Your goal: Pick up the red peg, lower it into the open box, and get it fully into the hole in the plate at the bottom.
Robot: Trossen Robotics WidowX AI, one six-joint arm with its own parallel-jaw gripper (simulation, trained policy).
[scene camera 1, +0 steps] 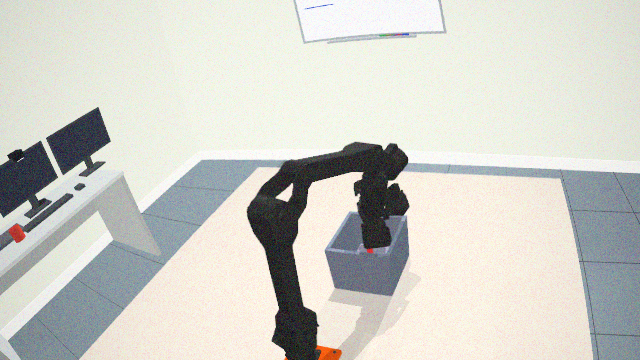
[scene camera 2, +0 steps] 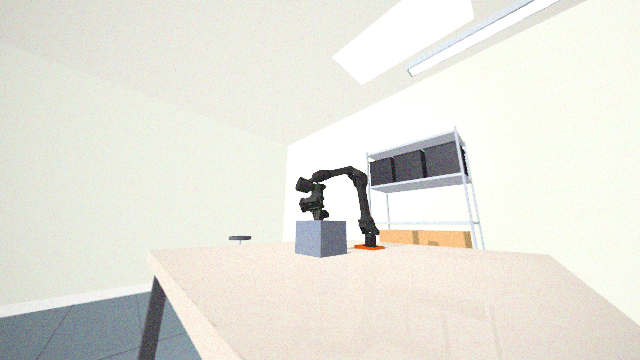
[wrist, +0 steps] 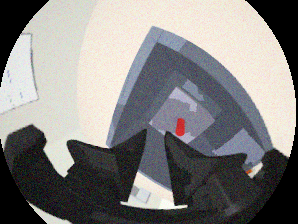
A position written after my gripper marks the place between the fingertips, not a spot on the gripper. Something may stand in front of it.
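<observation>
My gripper (scene camera 1: pixel 369 232) is visible to me, and the wrist view has it too (wrist: pixel 155 133). I see a grey box (scene camera 1: pixel 353 270), which also appears in the other scene view (scene camera 2: pixel 319 238). As for the plate (wrist: pixel 179 104), scene camera 2 does not show it, since it is hidden there by the grey box.
</observation>
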